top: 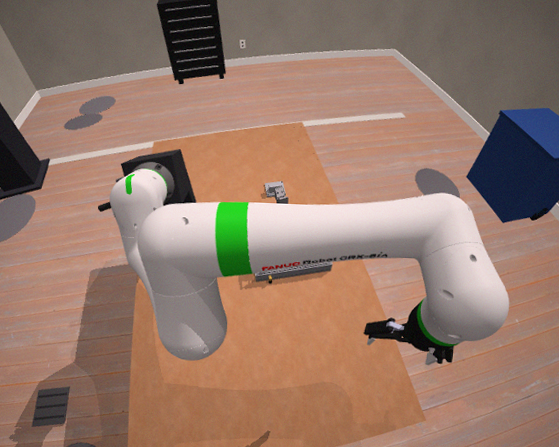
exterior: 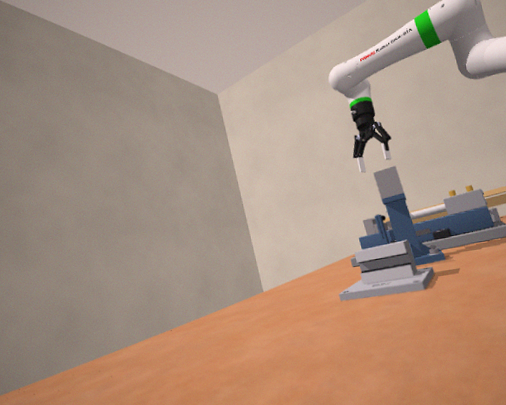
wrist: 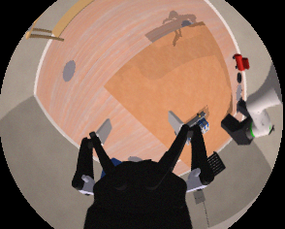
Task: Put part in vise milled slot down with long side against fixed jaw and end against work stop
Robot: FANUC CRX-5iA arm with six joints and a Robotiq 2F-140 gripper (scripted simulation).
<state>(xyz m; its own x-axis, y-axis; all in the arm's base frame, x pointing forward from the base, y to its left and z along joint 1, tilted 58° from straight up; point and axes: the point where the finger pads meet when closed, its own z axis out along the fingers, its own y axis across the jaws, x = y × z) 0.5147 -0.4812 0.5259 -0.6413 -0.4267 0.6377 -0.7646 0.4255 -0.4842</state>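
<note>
My hand is 40 mm past the part, 920 mm to the right of it and 300 mm above it. Also, from my hand: air cylinder: 190 mm behind, 550 mm to the left, 250 mm below; vise base: 100 mm behind, 540 mm to the left, 280 mm below.
</note>
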